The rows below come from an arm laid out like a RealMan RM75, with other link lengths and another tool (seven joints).
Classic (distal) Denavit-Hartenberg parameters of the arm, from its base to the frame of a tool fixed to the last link. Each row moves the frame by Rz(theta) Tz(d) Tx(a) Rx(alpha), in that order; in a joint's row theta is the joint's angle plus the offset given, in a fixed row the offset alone. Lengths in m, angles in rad.
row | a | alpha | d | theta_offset
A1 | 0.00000 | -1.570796 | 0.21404 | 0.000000
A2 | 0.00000 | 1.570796 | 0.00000 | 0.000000
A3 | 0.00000 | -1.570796 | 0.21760 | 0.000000
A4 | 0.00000 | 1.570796 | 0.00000 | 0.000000
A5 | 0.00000 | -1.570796 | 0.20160 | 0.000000
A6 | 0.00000 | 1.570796 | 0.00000 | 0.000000
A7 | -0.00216 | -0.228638 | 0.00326 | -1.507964
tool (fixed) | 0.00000 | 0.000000 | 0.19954 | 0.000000
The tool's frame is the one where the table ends.
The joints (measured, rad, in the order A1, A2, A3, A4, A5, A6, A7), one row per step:
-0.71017, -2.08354, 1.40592, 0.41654, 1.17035, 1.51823, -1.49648
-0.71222, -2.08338, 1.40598, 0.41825, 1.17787, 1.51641, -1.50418
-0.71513, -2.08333, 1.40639, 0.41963, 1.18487, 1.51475, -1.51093
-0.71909, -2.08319, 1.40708, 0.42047, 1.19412, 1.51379, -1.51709
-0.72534, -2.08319, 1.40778, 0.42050, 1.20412, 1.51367, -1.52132
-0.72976, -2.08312, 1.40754, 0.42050, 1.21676, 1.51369, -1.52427
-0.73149, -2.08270, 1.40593, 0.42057, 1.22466, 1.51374, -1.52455
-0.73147, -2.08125, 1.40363, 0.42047, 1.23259, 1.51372, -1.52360
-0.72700, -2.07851, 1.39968, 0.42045, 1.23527, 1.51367, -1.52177
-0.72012, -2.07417, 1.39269, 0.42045, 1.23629, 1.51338, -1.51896
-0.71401, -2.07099, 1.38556, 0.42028, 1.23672, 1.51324, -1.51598
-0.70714, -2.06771, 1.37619, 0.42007, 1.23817, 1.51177, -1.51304
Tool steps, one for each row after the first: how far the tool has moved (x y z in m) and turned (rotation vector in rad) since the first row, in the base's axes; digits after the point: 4 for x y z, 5 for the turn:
0.0002, 0.0000, -0.0012, -0.00646, 0.00668, -0.00005
0.0006, -0.0001, -0.0024, -0.01252, 0.01311, -0.00137
0.0011, -0.0006, -0.0039, -0.01966, 0.02150, -0.00510
0.0023, -0.0013, -0.0056, -0.02653, 0.03034, -0.01255
0.0026, -0.0022, -0.0075, -0.03281, 0.04096, -0.01965
0.0024, -0.0026, -0.0083, -0.03441, 0.04708, -0.02349
0.0014, -0.0028, -0.0087, -0.03410, 0.05368, -0.02589
-0.0008, -0.0021, -0.0077, -0.02950, 0.05578, -0.02164
-0.0040, -0.0006, -0.0055, -0.02052, 0.05608, -0.01336
-0.0066, 0.0007, -0.0034, -0.01203, 0.05496, -0.00568
-0.0097, 0.0025, -0.0012, -0.00166, 0.05426, 0.00438

